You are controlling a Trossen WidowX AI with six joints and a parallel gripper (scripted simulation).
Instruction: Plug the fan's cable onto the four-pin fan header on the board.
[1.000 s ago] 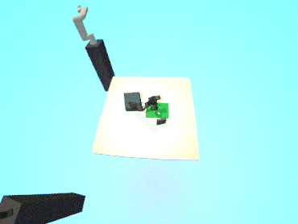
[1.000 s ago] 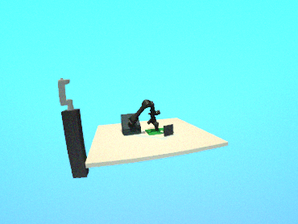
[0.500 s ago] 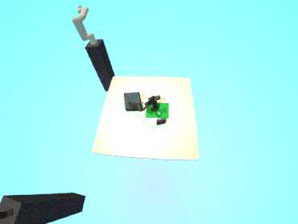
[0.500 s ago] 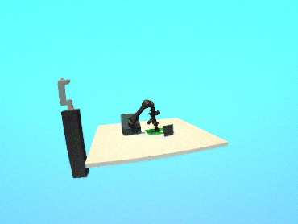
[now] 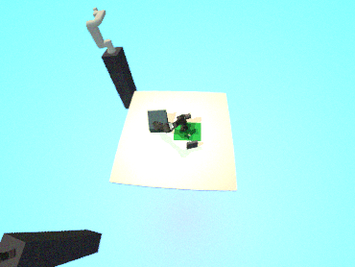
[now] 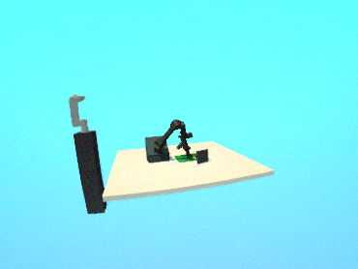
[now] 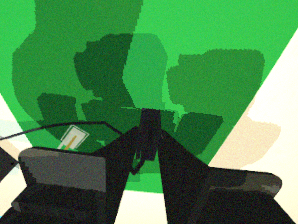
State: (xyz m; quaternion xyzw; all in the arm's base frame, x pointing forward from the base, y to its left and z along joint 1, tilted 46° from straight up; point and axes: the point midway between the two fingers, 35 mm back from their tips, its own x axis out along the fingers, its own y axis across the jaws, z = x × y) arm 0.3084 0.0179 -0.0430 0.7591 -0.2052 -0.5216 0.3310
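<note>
The green board is 20 mm ahead of my gripper tip, 30 mm to the right of it and 40 mm below it. Round my gripper tip: fan cable plug (10 mm ahead); then four-pin fan header (50 mm ahead, 80 mm to the right, 20 mm below); then dark fan (80 mm ahead, 220 mm to the right, 30 mm above).
</note>
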